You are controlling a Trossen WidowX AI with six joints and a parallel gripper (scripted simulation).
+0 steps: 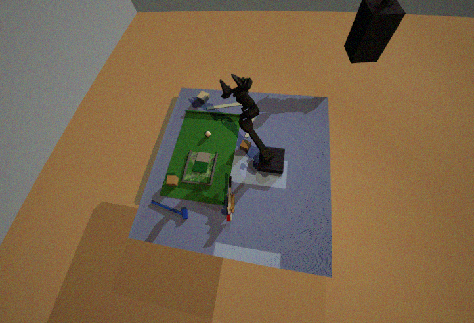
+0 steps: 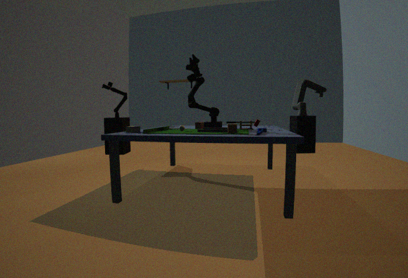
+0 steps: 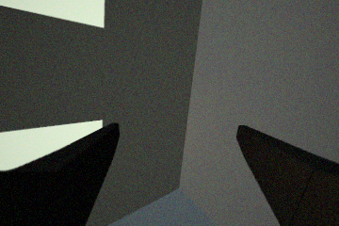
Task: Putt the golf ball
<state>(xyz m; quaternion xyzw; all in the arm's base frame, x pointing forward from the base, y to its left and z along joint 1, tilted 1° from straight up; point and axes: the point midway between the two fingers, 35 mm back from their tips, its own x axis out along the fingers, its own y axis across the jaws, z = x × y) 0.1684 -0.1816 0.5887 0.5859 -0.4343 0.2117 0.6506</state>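
The red putter lies 610 mm below my gripper tip, 460 mm to the left of it and 60 mm ahead of it. From my gripper tip the other things lie so: green mat: 660 mm below, 270 mm ahead, 90 mm to the left; then golf ball: 640 mm below, 240 mm ahead, 60 mm to the right; then wooden rack: 630 mm below, 480 mm to the left, 60 mm ahead.
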